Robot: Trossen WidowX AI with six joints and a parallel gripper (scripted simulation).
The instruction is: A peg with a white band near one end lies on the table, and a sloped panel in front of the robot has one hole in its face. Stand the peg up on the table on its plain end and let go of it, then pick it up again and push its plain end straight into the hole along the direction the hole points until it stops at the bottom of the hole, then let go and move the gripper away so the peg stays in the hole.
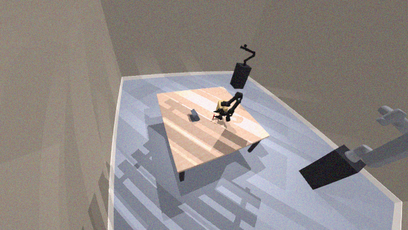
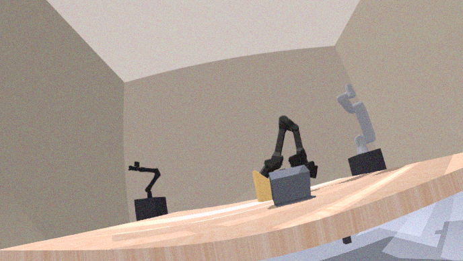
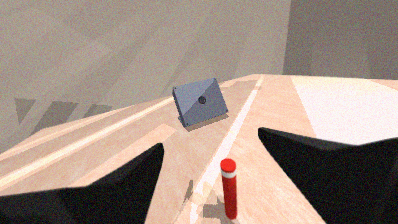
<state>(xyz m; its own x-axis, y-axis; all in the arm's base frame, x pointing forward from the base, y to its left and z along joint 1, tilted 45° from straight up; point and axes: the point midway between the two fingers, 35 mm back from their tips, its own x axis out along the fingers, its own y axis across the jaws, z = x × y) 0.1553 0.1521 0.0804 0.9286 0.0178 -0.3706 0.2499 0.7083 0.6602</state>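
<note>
My gripper tip is 10 mm past the red peg, 10 mm to the left of it and 40 mm above it. Round my gripper tip: sloped panel 230 mm ahead, 60 mm to the right, 50 mm below.
</note>
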